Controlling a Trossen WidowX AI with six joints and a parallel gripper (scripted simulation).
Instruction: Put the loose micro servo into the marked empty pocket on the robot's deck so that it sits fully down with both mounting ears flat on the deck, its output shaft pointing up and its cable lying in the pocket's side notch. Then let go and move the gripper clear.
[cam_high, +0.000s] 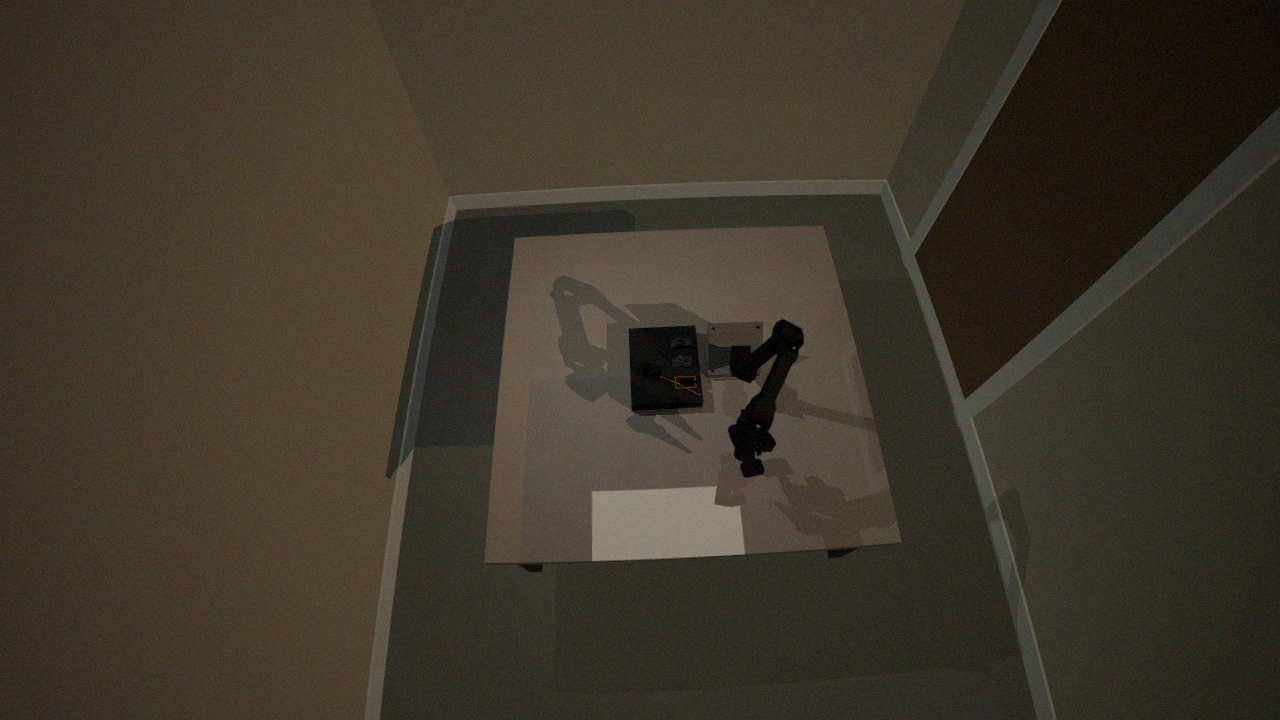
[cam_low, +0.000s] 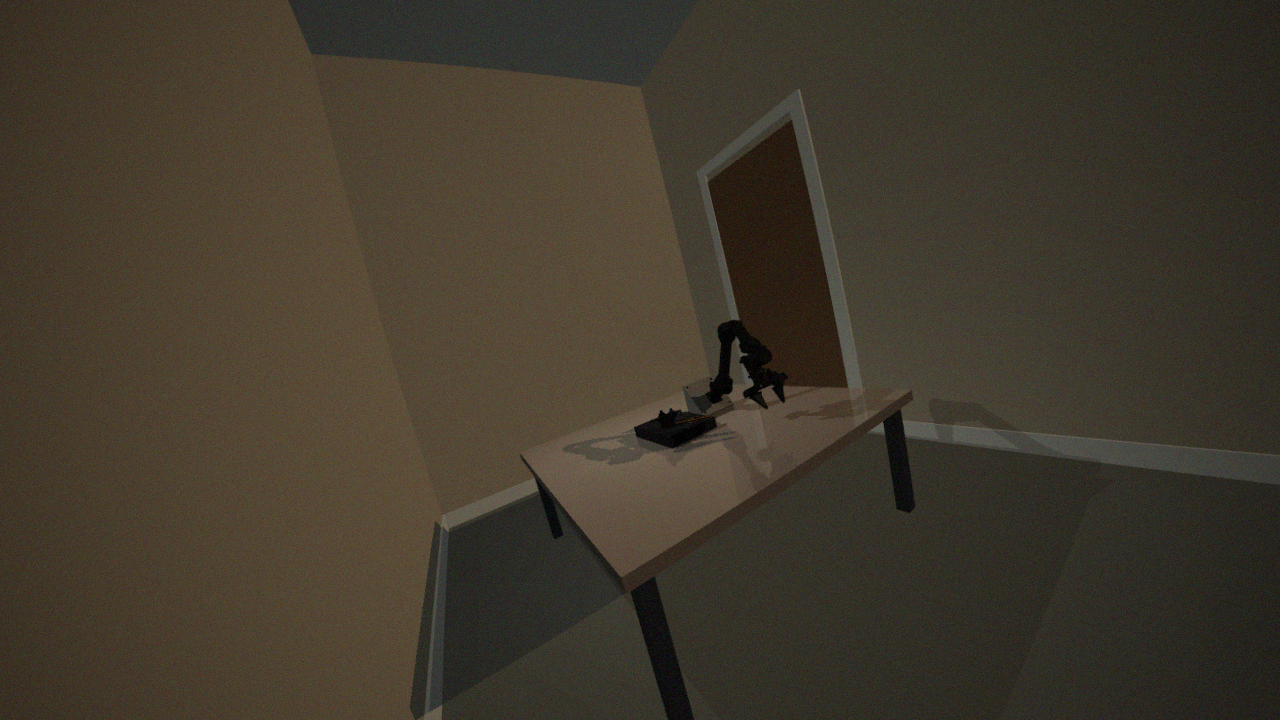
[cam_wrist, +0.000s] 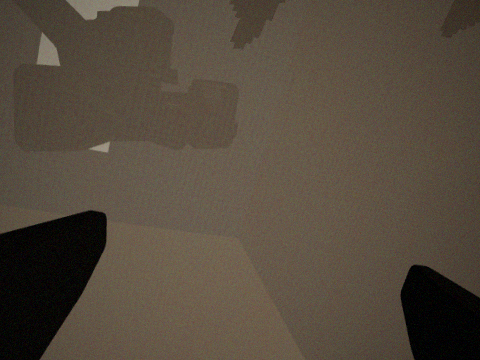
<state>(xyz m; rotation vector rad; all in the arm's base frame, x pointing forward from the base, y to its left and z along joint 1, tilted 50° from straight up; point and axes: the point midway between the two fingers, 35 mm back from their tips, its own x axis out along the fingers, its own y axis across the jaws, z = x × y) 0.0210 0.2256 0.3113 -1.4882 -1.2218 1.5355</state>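
The black robot deck lies 290 mm ahead of my gripper tip, 380 mm to the right of it and 60 mm below it.
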